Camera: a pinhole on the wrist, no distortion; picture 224 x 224 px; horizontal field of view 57.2 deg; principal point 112.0 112.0 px. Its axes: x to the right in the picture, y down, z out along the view. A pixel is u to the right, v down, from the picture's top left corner.
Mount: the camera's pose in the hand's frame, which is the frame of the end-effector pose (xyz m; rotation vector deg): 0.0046 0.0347 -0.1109 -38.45 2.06 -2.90
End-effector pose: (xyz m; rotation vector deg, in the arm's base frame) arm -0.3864 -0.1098 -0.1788 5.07 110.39 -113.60
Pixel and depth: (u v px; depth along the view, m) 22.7 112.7 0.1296
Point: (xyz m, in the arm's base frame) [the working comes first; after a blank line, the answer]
In the camera's frame: -0.0563 0.0004 0.1296

-0.3100 -0.0905 -0.2789
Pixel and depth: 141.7 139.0 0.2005
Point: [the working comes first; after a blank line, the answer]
In the camera's frame: 0.0290 0.0264 0.2005

-0.3670 -0.1469 -0.3598
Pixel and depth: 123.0 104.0 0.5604
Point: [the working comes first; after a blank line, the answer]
In the camera's frame: 0.0300 -0.0218 0.5604

-0.2604 -0.4535 -0.5225
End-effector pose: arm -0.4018 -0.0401 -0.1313 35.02 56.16 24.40
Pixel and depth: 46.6 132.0 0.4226
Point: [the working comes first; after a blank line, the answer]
In the camera's frame: -0.1345 0.0411 0.4226

-0.3062 0.0955 0.2377
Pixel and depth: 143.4 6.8 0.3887
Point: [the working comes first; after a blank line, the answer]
In the camera's frame: 0.0594 -0.1991 0.3887

-0.0977 0.0032 0.0269
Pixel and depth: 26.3 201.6 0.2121
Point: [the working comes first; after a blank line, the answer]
In the camera's frame: -0.0885 0.0925 0.2121

-0.4527 0.1032 0.0717
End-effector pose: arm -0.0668 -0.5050 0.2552 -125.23 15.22 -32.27
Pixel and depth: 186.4 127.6 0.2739
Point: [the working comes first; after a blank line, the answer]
In the camera's frame: 0.0992 0.0208 0.2739

0.0803 -0.6222 0.0743
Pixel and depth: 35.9 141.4 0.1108
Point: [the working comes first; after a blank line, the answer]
In the camera's frame: -0.0410 0.0159 0.1108

-0.1089 -0.5903 0.1717
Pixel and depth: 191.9 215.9 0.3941
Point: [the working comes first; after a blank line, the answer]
In the camera's frame: 0.1533 0.1993 0.3941

0.1306 -0.7908 -0.0609
